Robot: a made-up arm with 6 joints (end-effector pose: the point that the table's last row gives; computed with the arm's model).
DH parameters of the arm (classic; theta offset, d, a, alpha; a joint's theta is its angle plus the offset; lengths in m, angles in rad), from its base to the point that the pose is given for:
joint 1: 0 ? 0 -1.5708
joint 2: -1.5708 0 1.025 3.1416
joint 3: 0 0 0 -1.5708
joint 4: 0 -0.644 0 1.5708
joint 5: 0 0.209 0 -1.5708
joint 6: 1.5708 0 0 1.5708
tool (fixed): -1.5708 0 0 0
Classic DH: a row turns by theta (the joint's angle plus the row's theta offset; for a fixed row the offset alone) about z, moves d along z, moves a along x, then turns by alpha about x.
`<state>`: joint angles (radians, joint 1 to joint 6).
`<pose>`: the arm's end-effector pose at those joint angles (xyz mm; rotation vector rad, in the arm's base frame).
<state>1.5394 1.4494 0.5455 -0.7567 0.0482 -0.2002</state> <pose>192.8 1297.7 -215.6 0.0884 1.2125 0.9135</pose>
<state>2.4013 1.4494 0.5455 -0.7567 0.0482 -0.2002</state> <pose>-859.5 991.1 -215.6 -0.4701 1.2559 1.6522</pose>
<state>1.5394 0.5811 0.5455 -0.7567 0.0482 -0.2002</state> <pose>189.6 1195.8 945.4 0.7629 0.7160 1.3805</pose>
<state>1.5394 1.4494 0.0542 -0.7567 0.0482 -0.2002</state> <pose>182.9 983.4 -280.0 -0.2978 1.4191 0.5944</pose>
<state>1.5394 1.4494 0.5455 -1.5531 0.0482 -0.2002</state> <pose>43.0 1250.9 -256.1 0.6987 1.5033 0.3513</pose>
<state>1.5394 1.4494 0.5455 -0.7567 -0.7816 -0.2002</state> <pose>192.8 1297.7 -215.6 -0.4172 1.9337 0.8215</pose>
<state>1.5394 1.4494 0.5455 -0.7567 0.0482 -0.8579</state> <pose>192.8 1297.7 -215.6 0.6122 1.4718 0.4826</pose>
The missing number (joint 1, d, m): 0.255
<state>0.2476 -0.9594 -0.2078 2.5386 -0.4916 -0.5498</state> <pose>-478.2 56.7 1369.7 -1.5090 -0.6352 -1.0858</pose>
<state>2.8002 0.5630 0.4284 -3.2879 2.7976 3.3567</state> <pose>-1189.9 203.3 1065.6 2.7573 -0.4928 -0.3837</pose>
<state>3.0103 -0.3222 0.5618 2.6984 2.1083 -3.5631</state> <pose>-39.0 -185.3 1782.1 1.7730 -0.6766 -2.3875</pose>
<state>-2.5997 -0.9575 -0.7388 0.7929 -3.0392 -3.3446</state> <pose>131.6 250.4 1130.0 0.8857 0.5623 0.4138</pose>
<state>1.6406 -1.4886 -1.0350 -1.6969 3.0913 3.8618</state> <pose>-1.7 -352.8 435.0 -1.5749 1.6686 -0.1933</pose>
